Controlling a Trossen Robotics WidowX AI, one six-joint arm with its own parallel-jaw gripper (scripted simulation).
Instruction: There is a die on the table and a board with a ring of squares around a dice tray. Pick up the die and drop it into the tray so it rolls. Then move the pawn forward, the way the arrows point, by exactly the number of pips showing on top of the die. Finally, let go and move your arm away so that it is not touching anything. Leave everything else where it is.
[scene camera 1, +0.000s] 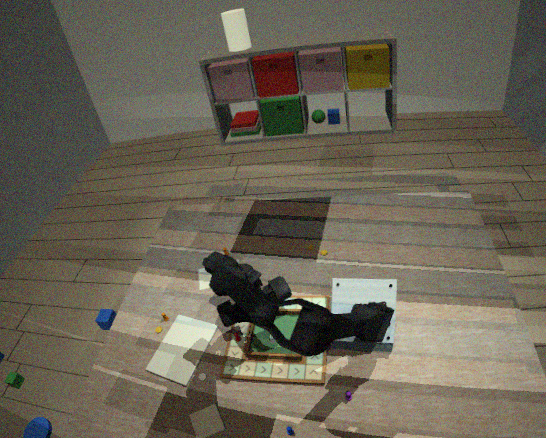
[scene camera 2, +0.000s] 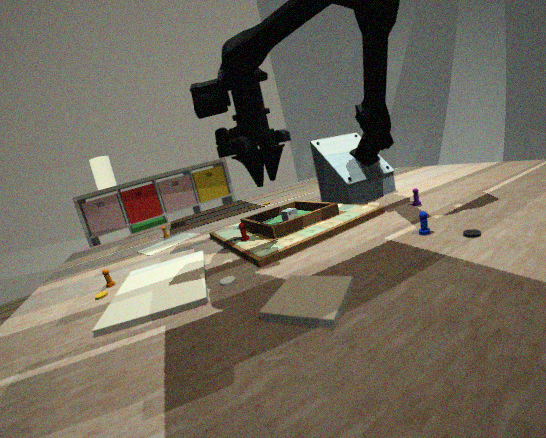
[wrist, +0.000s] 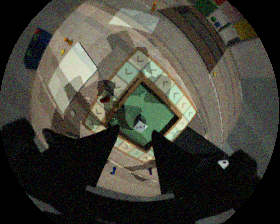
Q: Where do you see my gripper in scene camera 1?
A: At 261, 317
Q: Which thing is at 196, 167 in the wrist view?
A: My gripper.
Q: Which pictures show my gripper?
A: Scene camera 1, scene camera 2 and the wrist view: all of them.
